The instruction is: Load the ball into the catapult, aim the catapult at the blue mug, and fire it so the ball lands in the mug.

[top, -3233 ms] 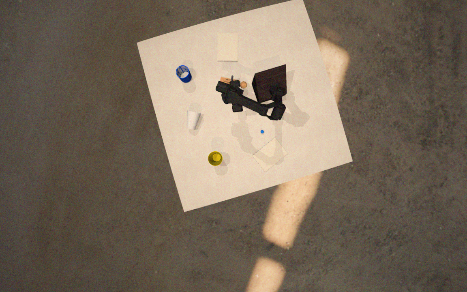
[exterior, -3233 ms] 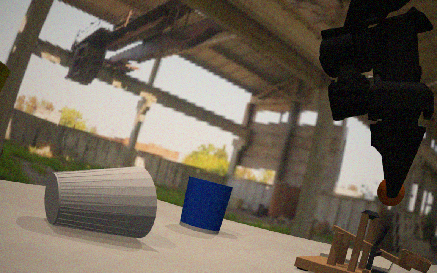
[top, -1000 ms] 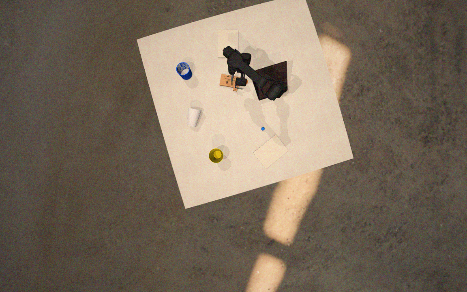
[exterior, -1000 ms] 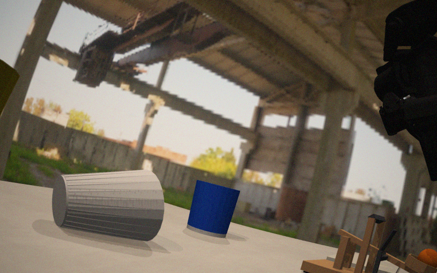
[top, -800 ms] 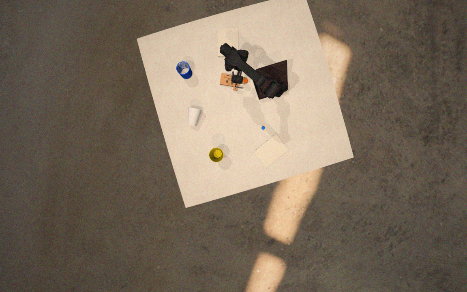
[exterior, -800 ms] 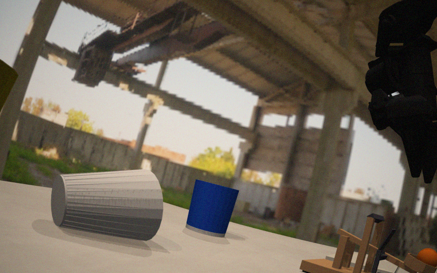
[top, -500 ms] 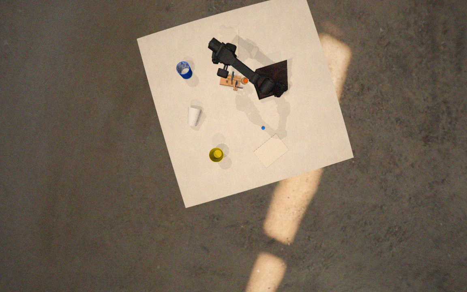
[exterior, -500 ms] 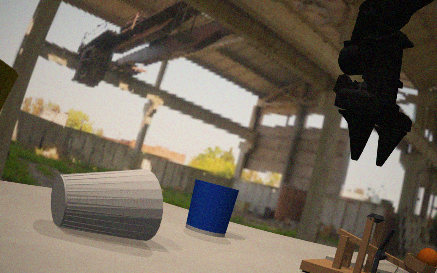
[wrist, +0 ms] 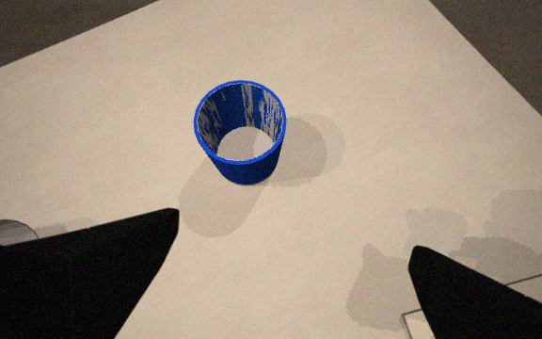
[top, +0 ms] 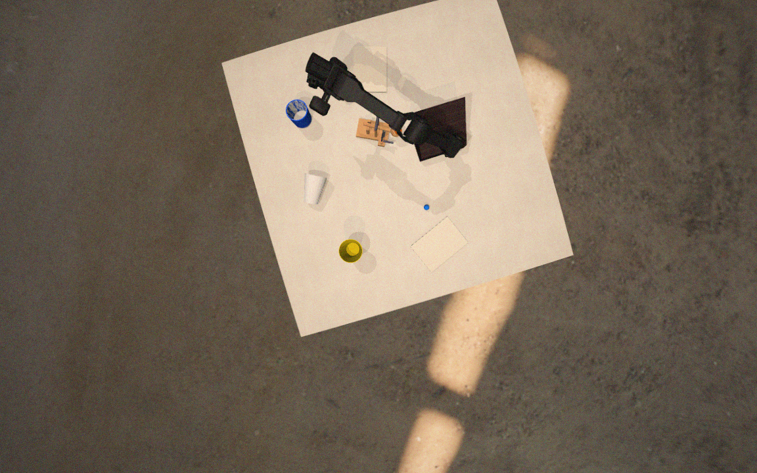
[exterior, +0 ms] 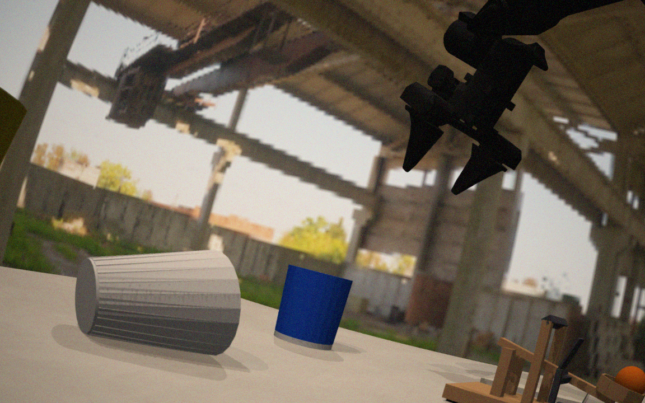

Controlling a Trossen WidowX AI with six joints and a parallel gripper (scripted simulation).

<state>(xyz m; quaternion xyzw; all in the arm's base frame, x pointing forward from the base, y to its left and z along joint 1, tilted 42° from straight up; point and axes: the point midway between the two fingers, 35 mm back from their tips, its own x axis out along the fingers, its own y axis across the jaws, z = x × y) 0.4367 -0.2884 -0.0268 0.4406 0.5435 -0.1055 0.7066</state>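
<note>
My gripper tip is 26 cm past the orange ball, 18 cm above it and 15 cm to the right of it. The rest, counted from my gripper tip: wooden catapult (20 cm behind, 19 cm below, 14 cm to the left); then blue mug (22 cm below, 12 cm ahead, 3 cm to the right); then small blue ball (50 cm to the left, 30 cm behind, 23 cm below).
</note>
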